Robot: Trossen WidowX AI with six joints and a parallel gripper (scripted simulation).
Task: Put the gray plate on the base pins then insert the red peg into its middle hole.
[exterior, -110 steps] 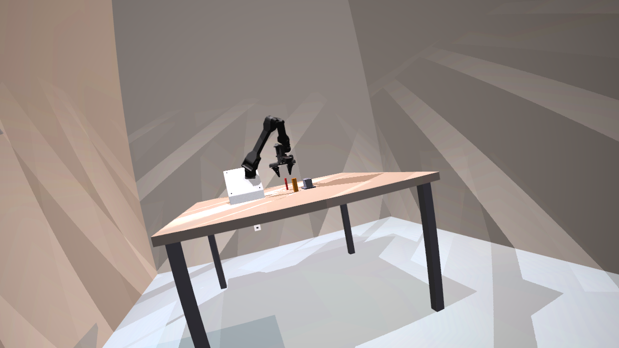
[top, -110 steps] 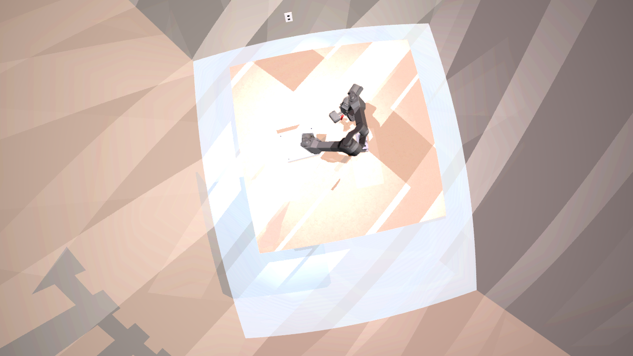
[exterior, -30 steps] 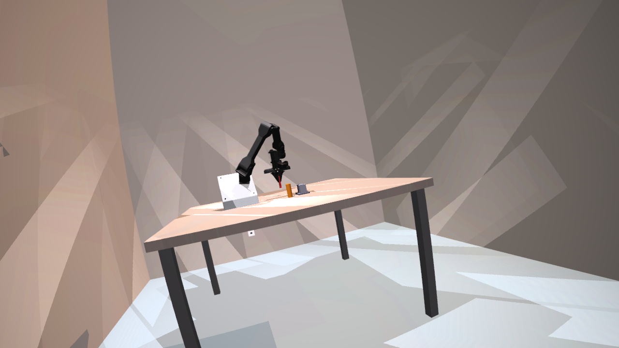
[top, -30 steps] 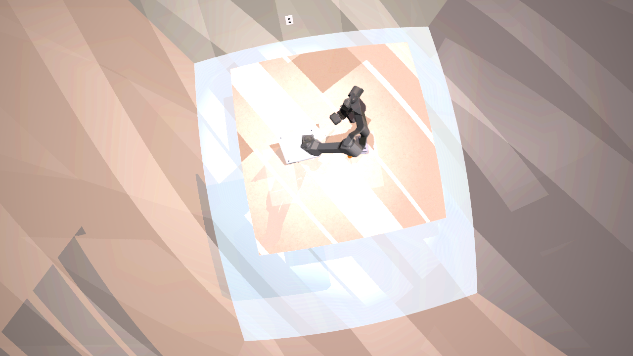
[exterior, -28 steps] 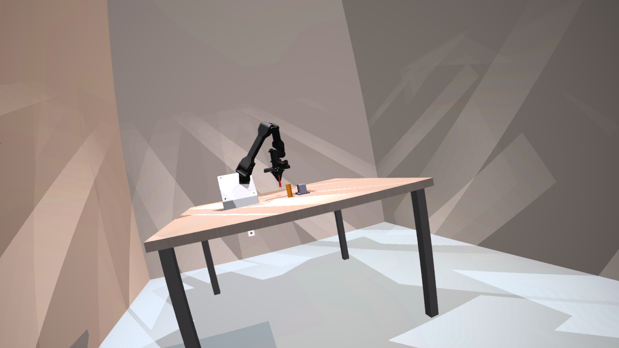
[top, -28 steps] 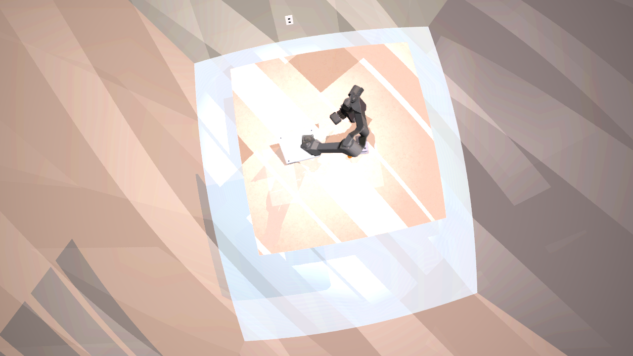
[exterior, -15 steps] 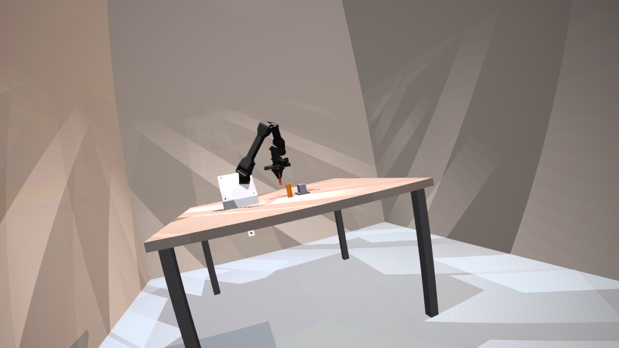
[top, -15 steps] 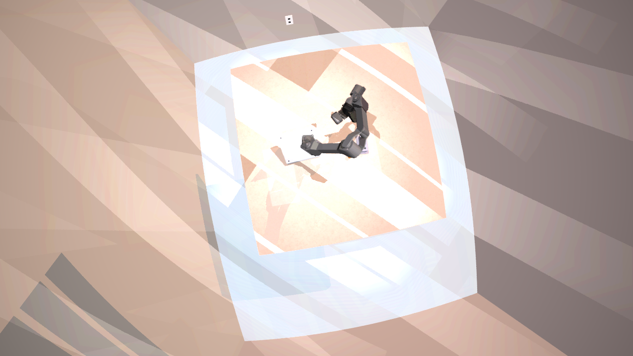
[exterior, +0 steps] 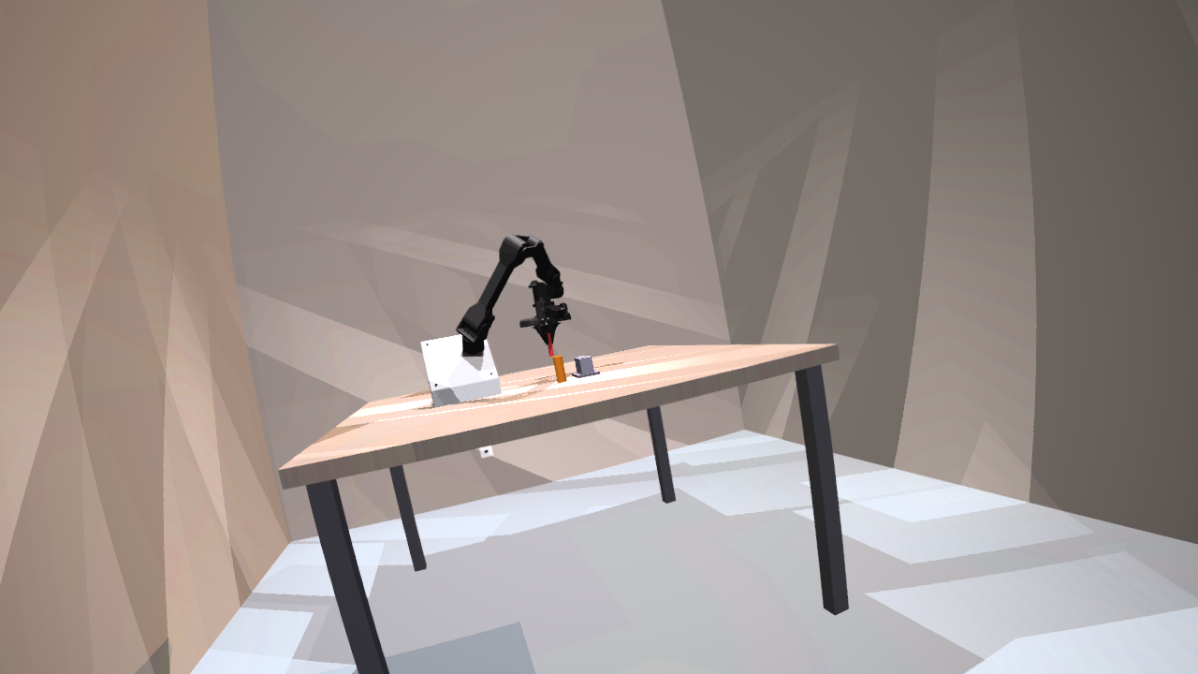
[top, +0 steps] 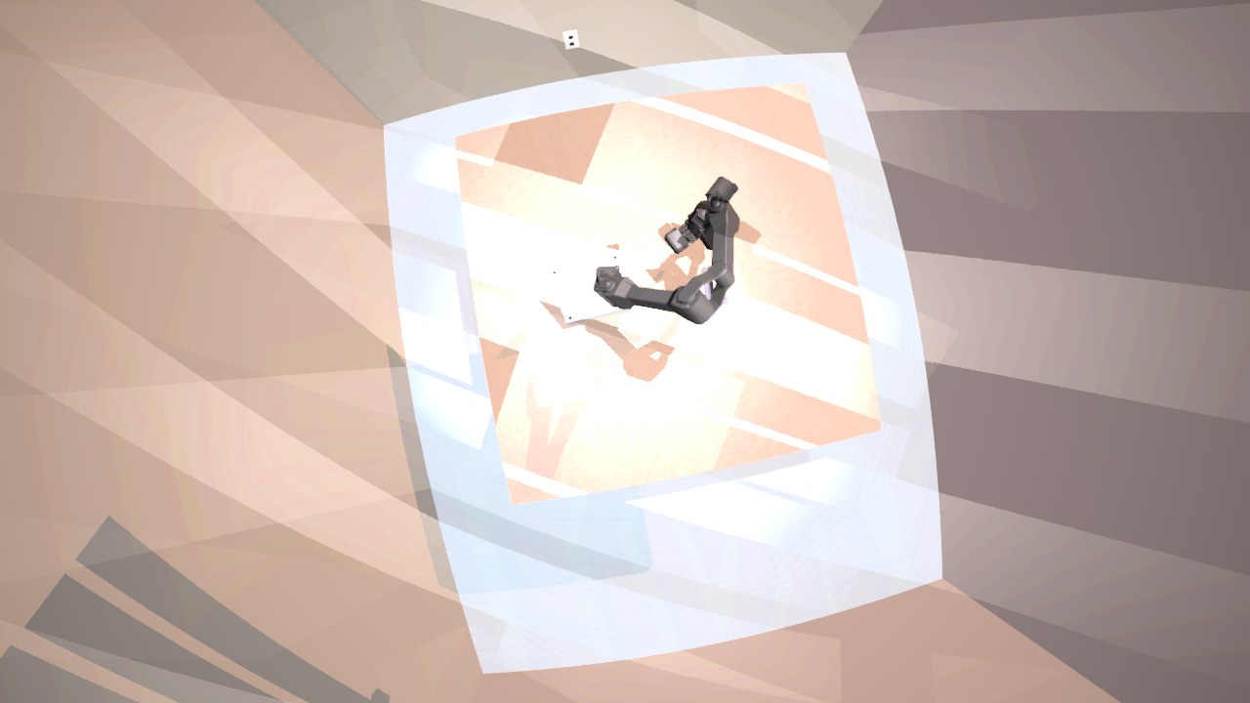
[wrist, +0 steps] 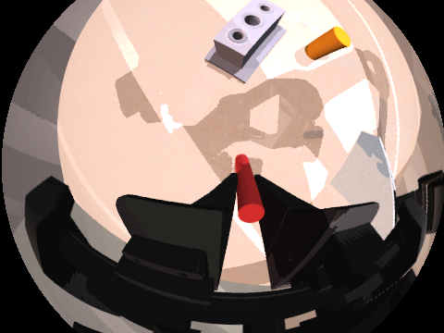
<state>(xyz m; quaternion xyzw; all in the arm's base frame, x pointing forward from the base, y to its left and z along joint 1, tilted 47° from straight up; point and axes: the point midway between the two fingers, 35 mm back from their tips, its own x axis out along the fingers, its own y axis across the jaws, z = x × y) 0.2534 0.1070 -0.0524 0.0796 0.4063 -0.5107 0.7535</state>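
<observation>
Now: gripper tip 80 mm short of the gray plate, 140 mm to the left of it and 70 mm above it. From my gripper tip the other things lie so: pin base: 80 mm ahead, 140 mm to the right, 110 mm below; yellow-orange object: 210 mm to the right, 70 mm below; red peg: right at my gripper tip.
</observation>
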